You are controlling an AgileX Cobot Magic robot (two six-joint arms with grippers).
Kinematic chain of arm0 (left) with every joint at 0, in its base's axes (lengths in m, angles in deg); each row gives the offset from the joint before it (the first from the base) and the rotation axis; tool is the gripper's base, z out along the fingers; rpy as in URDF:
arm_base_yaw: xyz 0 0 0.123 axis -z
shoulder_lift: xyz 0 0 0 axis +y
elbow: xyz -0.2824 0 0.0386 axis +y
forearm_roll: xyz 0.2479 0 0.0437 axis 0.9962 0 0.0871
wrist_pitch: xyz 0 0 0 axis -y
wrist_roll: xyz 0.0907 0 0.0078 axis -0.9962 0 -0.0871
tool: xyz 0 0 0 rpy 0 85 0
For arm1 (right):
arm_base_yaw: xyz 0 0 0.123 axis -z
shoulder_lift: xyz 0 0 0 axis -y
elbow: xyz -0.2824 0 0.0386 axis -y
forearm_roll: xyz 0.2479 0 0.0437 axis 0.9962 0 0.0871
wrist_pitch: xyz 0 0 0 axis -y
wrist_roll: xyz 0.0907 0 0.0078 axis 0.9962 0 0.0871
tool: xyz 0 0 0 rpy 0 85 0
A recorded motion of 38 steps. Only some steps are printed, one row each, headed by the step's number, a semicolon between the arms.
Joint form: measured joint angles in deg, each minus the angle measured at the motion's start. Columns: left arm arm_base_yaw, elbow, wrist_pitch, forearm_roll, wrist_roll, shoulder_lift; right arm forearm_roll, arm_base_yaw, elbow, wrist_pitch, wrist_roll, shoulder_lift.
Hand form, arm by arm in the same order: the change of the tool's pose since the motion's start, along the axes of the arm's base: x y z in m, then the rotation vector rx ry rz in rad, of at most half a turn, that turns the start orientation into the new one. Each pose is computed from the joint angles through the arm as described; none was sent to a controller.
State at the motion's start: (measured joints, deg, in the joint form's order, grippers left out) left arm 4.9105 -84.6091 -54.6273 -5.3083 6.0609 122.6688; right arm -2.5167 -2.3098 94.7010 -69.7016 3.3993 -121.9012
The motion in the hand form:
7: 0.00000 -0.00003 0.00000 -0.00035 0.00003 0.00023; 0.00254 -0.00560 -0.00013 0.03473 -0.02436 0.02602
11: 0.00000 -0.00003 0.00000 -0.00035 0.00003 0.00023; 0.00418 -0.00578 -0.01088 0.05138 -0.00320 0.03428
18: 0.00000 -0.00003 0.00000 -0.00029 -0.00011 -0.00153; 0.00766 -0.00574 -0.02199 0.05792 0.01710 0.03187
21: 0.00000 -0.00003 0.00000 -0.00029 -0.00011 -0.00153; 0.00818 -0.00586 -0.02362 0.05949 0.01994 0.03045
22: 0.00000 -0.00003 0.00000 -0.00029 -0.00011 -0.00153; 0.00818 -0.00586 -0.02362 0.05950 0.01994 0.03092
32: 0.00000 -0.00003 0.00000 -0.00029 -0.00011 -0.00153; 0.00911 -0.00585 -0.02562 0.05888 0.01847 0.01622
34: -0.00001 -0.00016 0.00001 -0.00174 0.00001 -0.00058; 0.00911 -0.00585 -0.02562 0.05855 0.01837 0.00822
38: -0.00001 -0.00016 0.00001 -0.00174 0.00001 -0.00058; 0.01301 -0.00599 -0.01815 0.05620 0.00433 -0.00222
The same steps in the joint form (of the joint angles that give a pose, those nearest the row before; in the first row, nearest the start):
7: 0.00 0.00 0.00 -0.02 0.00 0.00; 2.02 1.18 0.00 1.54 -3.40 0.00
11: 0.00 0.00 0.00 -0.02 0.00 0.00; 3.03 1.41 0.00 1.80 -4.53 -1.46
18: 0.00 0.00 0.00 -0.02 -0.10 0.00; 3.43 1.50 0.73 1.80 -4.67 -3.36
21: 0.00 0.00 0.00 -0.02 -0.10 0.00; 3.53 1.53 0.85 1.80 -4.67 -3.64
22: 0.00 0.00 0.00 -0.02 -0.10 0.00; 3.53 1.53 0.85 1.80 -4.70 -3.64
32: 0.00 0.00 0.00 -0.02 -0.10 0.00; 3.53 1.53 0.95 2.09 -3.86 -3.96
34: 0.00 0.00 0.00 -0.12 -0.10 0.00; 3.53 1.53 0.95 2.09 -3.40 -3.96
38: 0.00 0.00 0.00 -0.12 -0.10 0.00; 3.39 1.53 2.76 1.07 -2.71 -3.96

